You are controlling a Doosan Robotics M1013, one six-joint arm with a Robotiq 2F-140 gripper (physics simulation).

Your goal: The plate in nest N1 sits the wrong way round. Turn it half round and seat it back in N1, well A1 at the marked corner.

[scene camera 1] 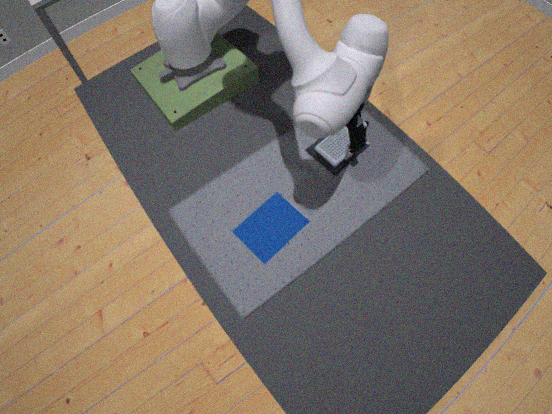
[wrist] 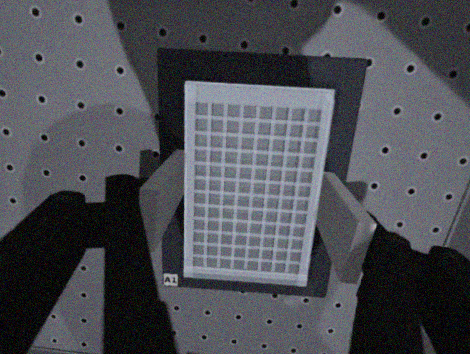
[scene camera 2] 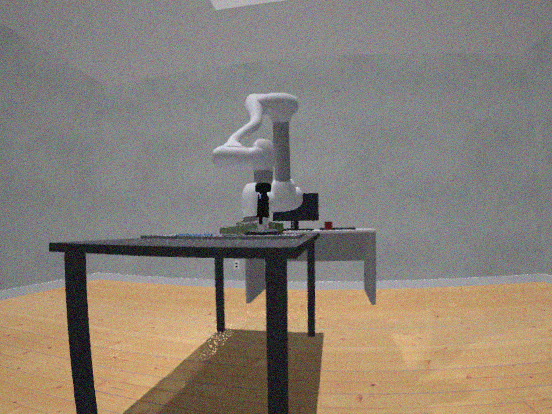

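Here is my gripper (wrist: pixel 251 182), in the wrist view. I see a white plate as well, and I find the plate (scene camera 1: pixel 333 148) (wrist: pixel 254 155) both from scene camera 1 and from the wrist.
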